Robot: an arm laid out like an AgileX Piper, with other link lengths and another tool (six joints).
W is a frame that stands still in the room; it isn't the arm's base.
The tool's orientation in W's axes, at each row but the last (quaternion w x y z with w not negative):
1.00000 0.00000 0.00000 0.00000
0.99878 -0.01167 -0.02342 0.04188
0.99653 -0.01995 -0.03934 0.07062
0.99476 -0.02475 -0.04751 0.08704
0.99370 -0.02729 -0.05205 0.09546
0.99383 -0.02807 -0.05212 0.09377
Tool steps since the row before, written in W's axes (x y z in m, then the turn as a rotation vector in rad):
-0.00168 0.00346 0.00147 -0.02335 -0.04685 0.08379
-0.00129 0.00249 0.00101 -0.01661 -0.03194 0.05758
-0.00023 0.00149 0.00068 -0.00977 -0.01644 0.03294
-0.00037 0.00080 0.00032 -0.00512 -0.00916 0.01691
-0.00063 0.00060 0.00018 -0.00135 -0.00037 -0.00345
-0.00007 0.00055 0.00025 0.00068 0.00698 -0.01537
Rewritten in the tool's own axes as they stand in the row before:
-0.00168 0.00346 0.00147 -0.02335 -0.04685 0.08379
-0.00103 0.00256 0.00112 -0.01659 -0.03189 0.05761
0.00004 0.00148 0.00075 -0.00949 -0.01640 0.03304
-0.00019 0.00083 0.00039 -0.00510 -0.00911 0.01694
-0.00048 0.00069 0.00027 -0.00173 0.00011 -0.00330
0.00006 0.00054 0.00028 0.00047 0.00773 -0.01502

